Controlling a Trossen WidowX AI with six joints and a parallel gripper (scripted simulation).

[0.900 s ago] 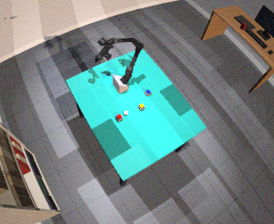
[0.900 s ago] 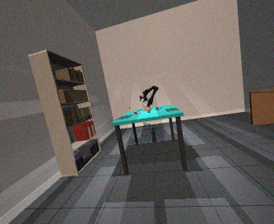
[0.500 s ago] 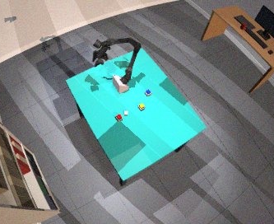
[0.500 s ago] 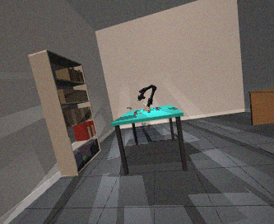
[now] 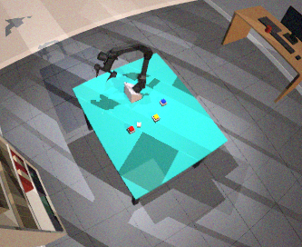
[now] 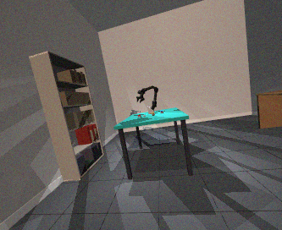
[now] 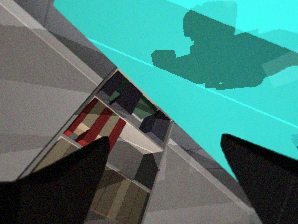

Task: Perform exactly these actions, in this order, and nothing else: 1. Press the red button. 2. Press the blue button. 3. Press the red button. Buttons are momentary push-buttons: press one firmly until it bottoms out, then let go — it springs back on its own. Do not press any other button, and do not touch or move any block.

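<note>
Right now the red button is 400 mm ahead of my gripper tip, 200 mm below it and 10 mm to the right of it. Also, from my gripper tip: white block: 400 mm ahead, 220 mm below, 70 mm to the left; then yellow button: 440 mm ahead, 210 mm to the left, 200 mm below; then blue button: 370 mm ahead, 360 mm to the left, 200 mm below.
</note>
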